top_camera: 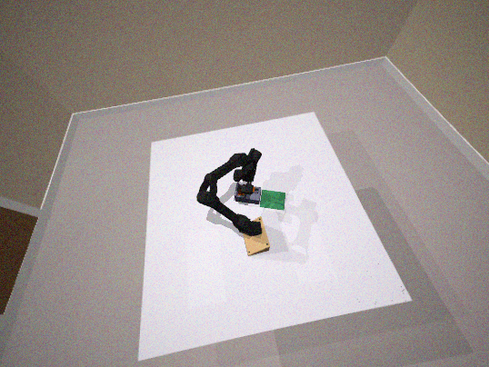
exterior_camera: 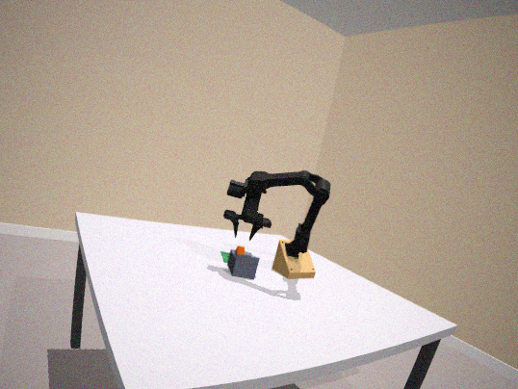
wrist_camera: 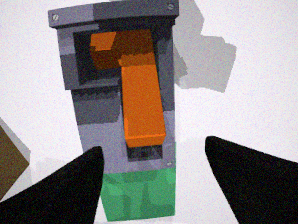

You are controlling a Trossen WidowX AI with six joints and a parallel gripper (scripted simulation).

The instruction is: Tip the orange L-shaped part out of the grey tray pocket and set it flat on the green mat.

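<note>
Now: the orange L-shaped part 9 cm below my gripper tip, 4 cm to the left of it and 1 cm behind it. The rest, counted from my gripper tip: green mat: 14 cm below, 13 cm to the right, 6 cm behind.
</note>
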